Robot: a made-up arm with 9 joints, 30 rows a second.
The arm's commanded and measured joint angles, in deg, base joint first. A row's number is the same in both.
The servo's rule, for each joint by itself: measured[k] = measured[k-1] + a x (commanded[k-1-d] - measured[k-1]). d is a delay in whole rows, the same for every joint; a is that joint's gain. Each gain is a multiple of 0.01, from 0.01 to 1. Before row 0 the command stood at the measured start. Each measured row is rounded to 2 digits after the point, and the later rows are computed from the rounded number. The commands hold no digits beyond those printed.
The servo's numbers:
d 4
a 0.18 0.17 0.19 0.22 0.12 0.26 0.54 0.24 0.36
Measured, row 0: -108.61, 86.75, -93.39, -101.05, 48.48, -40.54, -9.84, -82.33, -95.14
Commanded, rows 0 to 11: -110.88, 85.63, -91.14, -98.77, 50.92, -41.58, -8.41, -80.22, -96.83; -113.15, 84.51, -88.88, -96.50, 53.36, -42.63, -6.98, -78.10, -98.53; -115.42, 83.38, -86.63, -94.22, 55.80, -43.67, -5.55, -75.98, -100.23; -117.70, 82.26, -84.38, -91.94, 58.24, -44.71, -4.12, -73.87, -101.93; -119.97, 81.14, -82.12, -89.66, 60.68, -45.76, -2.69, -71.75, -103.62; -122.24, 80.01, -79.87, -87.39, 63.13, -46.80, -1.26, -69.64, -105.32; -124.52, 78.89, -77.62, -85.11, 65.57, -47.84, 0.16, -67.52, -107.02; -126.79, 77.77, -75.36, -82.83, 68.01, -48.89, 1.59, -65.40, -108.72; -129.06, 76.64, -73.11, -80.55, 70.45, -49.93, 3.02, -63.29, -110.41; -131.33, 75.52, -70.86, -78.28, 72.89, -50.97, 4.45, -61.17, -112.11; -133.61, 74.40, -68.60, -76.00, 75.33, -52.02, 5.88, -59.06, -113.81; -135.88, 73.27, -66.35, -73.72, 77.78, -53.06, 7.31, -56.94, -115.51
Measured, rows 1 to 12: -108.61, 86.75, -93.39, -101.05, 48.48, -40.54, -9.84, -82.33, -95.14; -108.61, 86.75, -93.39, -101.05, 48.48, -40.54, -9.84, -82.33, -95.14; -108.61, 86.75, -93.39, -101.05, 48.48, -40.54, -9.84, -82.33, -95.14; -108.61, 86.75, -93.39, -101.05, 48.48, -40.54, -9.84, -82.33, -95.14; -109.02, 86.56, -92.96, -100.55, 48.77, -40.81, -9.07, -81.82, -95.75; -109.76, 86.21, -92.18, -99.66, 49.32, -41.28, -7.94, -80.93, -96.75; -110.78, 85.73, -91.13, -98.46, 50.10, -41.90, -6.65, -79.74, -98.00; -112.03, 85.14, -89.85, -97.03, 51.08, -42.63, -5.28, -78.33, -99.41; -113.46, 84.46, -88.38, -95.41, 52.23, -43.44, -3.88, -76.75, -100.93; -115.04, 83.70, -86.76, -93.65, 53.54, -44.31, -2.47, -75.04, -102.51; -116.75, 82.88, -85.02, -91.77, 54.98, -45.23, -1.05, -73.24, -104.13; -118.56, 82.01, -83.18, -89.80, 56.54, -46.18, 0.38, -71.36, -105.78
